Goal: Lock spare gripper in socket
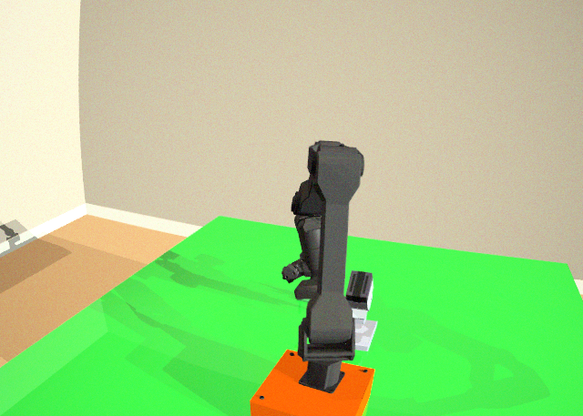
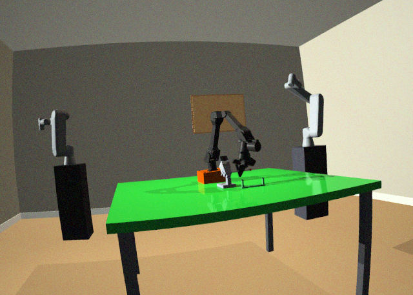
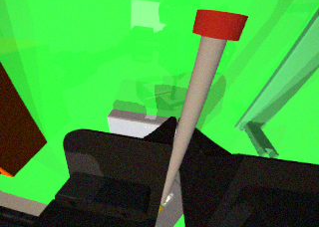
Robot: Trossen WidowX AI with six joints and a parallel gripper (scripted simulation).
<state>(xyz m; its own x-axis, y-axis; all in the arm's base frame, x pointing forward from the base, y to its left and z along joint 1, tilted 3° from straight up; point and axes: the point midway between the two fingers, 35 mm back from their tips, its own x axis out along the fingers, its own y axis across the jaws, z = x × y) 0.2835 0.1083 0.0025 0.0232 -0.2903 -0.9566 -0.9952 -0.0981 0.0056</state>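
My gripper tip is now 8 cm to the left of the socket. Also, from my gripper tip: pin cradle: 10 cm ahead, 4 cm to the left, 3 cm below; then spare gripper: 2 cm behind, 8 cm to the right, 7 cm above.
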